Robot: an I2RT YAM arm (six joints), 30 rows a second.
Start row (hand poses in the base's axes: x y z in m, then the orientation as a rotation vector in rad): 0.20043 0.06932 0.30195 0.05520 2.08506 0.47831
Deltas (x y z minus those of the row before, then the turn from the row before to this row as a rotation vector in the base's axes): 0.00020 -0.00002 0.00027 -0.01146 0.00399 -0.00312; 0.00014 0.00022 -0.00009 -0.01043 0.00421 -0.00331; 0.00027 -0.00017 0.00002 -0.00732 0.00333 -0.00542; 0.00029 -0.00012 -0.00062 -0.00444 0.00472 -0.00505; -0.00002 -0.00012 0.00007 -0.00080 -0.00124 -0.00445; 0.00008 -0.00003 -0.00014 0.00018 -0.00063 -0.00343; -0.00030 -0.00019 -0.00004 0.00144 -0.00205 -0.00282; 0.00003 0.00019 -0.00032 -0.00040 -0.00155 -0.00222; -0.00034 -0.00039 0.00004 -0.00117 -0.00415 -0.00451; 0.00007 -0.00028 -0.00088 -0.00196 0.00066 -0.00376; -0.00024 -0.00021 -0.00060 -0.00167 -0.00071 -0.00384; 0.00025 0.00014 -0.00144 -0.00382 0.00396 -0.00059; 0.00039 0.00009 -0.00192 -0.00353 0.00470 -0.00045; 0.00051 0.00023 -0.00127 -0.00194 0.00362 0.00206; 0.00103 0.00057 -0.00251 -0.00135 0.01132 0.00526; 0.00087 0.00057 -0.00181 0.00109 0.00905 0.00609; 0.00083 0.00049 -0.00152 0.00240 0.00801 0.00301; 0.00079 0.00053 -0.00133 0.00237 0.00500 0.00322; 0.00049 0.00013 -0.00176 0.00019 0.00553 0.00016; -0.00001 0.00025 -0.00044 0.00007 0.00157 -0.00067; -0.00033 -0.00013 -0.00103 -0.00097 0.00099 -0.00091; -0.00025 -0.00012 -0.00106 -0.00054 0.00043 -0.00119
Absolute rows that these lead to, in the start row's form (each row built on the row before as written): 0.20063 0.06930 0.30222 0.05272 2.09119 0.46468; 0.20077 0.06952 0.30213 0.05109 2.09723 0.45200; 0.20104 0.06935 0.30215 0.05328 2.10146 0.44124; 0.20133 0.06923 0.30153 0.05708 2.10646 0.43380; 0.20131 0.06911 0.30160 0.06101 2.10491 0.43023; 0.20139 0.06908 0.30146 0.06457 2.10387 0.42833; 0.20109 0.06889 0.30142 0.06790 2.10124 0.42806; 0.20112 0.06908 0.30110 0.06964 2.09954 0.42623; 0.20078 0.06869 0.30114 0.07274 2.09517 0.42210; 0.20085 0.06841 0.30026 0.07567 2.09576 0.41780; 0.20061 0.06820 0.29966 0.07854 2.09493 0.41370; 0.20086 0.06834 0.29822 0.07779 2.09949 0.40948; 0.20125 0.06843 0.29630 0.07722 2.10473 0.40567; 0.20176 0.06866 0.29503 0.07471 2.10890 0.40499; 0.20279 0.06923 0.29252 0.07084 2.12090 0.40715; 0.20366 0.06980 0.29071 0.06698 2.13029 0.41231; 0.20449 0.07029 0.28919 0.06691 2.13805 0.41702; 0.20528 0.07082 0.28786 0.06593 2.14287 0.42168; 0.20577 0.07095 0.28610 0.06710 2.14829 0.42225; 0.20576 0.07120 0.28566 0.06821 2.14974 0.42201; 0.20543 0.07107 0.28463 0.06886 2.15080 0.42048; 0.20518 0.07095 0.28357 0.06993 2.15119 0.41923
